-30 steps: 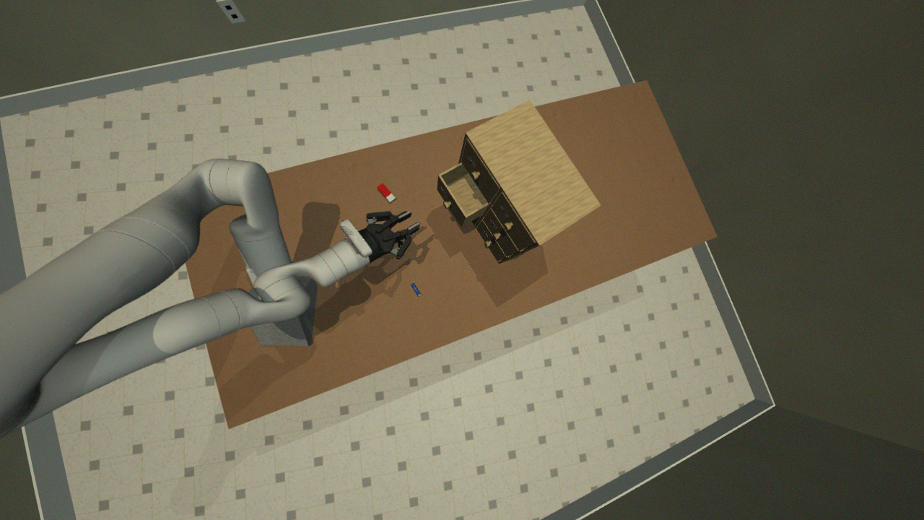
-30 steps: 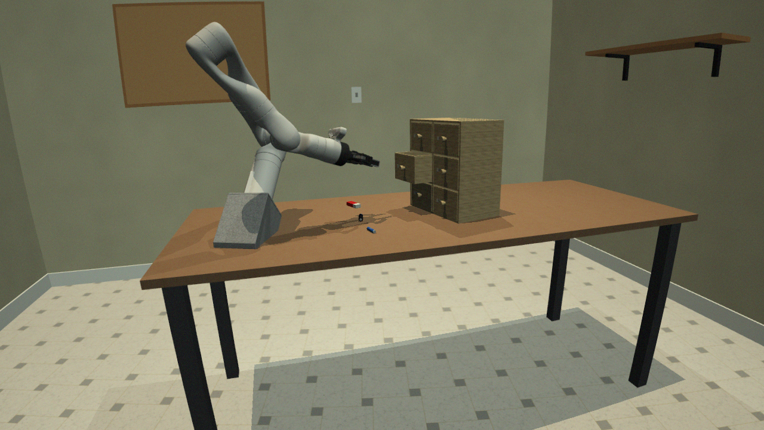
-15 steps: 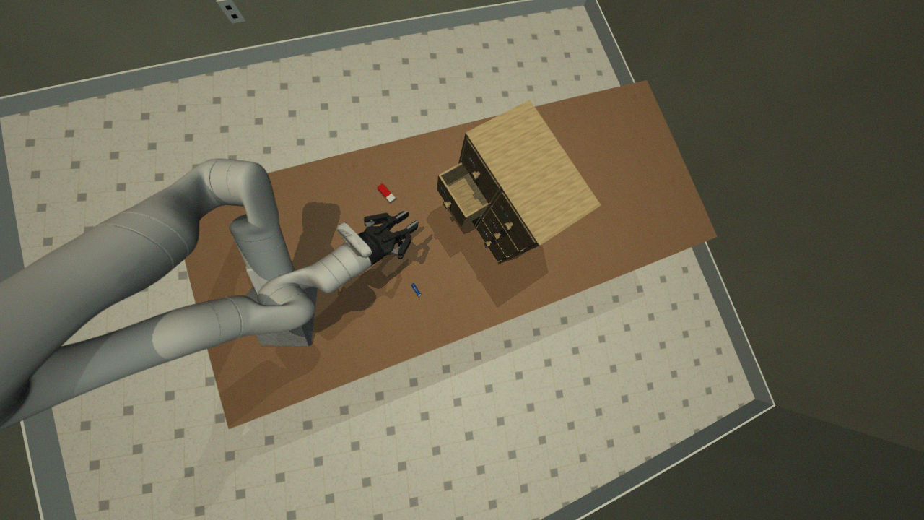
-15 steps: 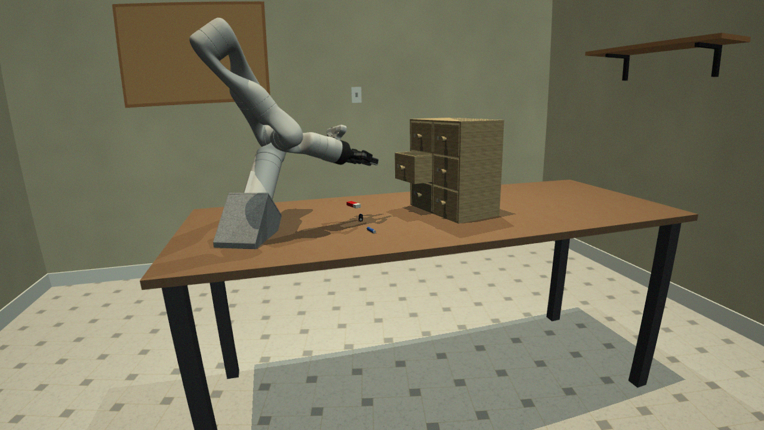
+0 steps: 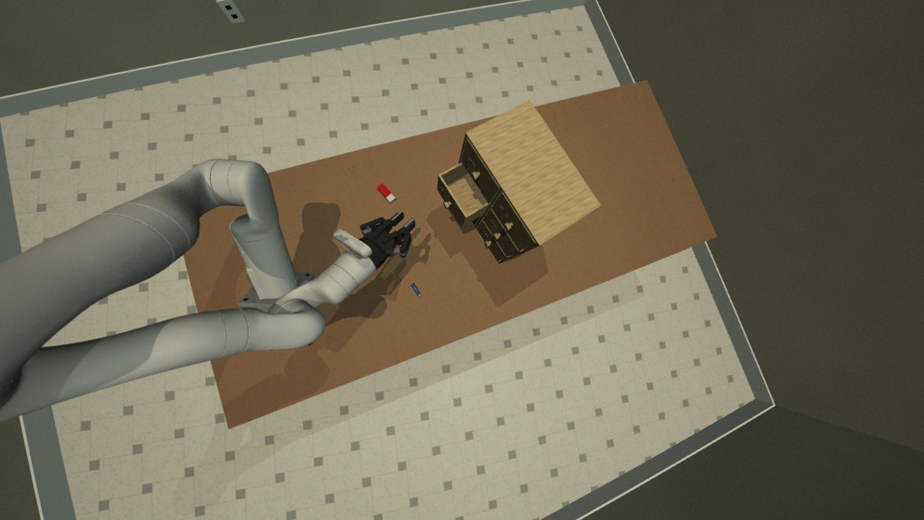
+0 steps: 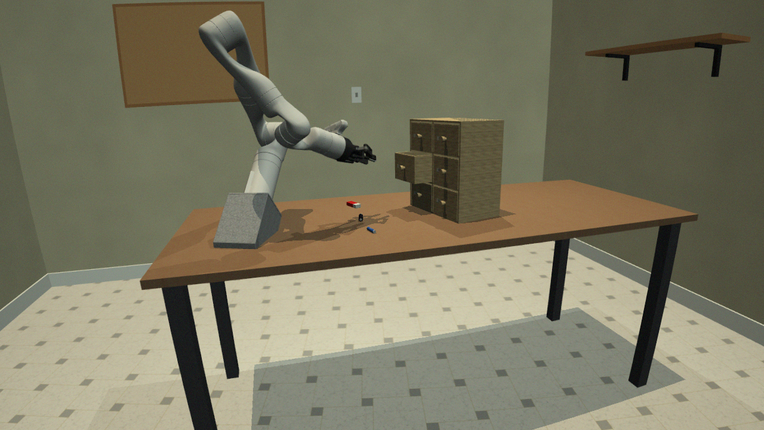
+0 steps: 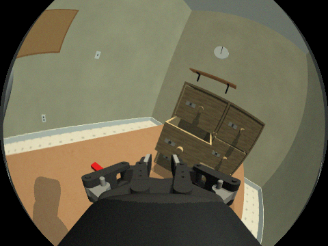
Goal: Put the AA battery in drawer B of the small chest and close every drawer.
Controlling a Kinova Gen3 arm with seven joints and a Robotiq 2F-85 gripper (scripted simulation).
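The black battery is 40 mm behind my hand, 20 mm to the right of it and 190 mm below it. From my hand the other things lie so: white eraser 10 mm behind, 160 mm to the left, 190 mm below; then drawer 220 mm ahead, 30 mm to the left, 60 mm below; then blue AA battery 40 mm behind, 160 mm to the right, 200 mm below.
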